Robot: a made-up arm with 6 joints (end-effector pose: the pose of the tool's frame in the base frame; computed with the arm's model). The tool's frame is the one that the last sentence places.
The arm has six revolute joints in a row. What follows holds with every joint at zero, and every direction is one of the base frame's.
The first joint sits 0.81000 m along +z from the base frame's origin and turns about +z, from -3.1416 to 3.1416 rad.
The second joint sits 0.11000 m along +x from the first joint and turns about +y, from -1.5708 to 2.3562 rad.
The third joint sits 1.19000 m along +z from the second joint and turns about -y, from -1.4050 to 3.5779 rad.
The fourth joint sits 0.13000 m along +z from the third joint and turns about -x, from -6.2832 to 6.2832 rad.
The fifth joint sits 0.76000 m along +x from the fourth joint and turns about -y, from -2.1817 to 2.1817 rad.
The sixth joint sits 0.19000 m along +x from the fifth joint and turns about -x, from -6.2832 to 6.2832 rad.
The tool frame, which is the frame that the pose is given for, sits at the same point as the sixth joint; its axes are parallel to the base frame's.
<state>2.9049 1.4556 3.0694 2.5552 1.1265 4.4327</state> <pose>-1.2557 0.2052 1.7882 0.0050 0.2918 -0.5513 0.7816</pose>
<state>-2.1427 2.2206 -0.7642 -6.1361 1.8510 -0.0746</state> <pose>-0.1979 -0.3569 -0.3273 0.4268 0.5128 0.1814 -0.7225</pose>
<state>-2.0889 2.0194 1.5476 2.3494 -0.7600 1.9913</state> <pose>-1.1124 -1.7633 0.0836 0.1994 0.1813 -0.7747 -0.5721</pose>
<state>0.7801 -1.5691 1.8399 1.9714 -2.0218 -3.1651</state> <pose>-1.0843 -1.2944 0.4434 0.8424 -0.5140 0.1568 -0.0398</pose>
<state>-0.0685 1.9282 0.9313 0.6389 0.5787 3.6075</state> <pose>1.9028 -0.0684 -0.2623 0.4249 0.8610 0.2327 -0.1550</pose>
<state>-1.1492 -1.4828 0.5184 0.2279 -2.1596 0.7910</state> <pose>-0.5755 1.1960 1.5194 0.7518 -0.2171 0.2726 -0.5598</pose>
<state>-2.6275 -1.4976 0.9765 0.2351 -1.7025 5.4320</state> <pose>1.3901 0.8354 1.3938 0.2664 -0.2599 -0.5157 -0.7717</pose>
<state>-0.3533 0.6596 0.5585 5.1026 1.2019 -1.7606</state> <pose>1.5228 -0.7362 1.8632 0.1292 0.7205 -0.6741 0.0989</pose>
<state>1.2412 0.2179 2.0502 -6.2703 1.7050 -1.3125</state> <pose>-0.0444 -0.1223 2.5992 0.4712 -0.3502 0.7049 -0.3981</pose>
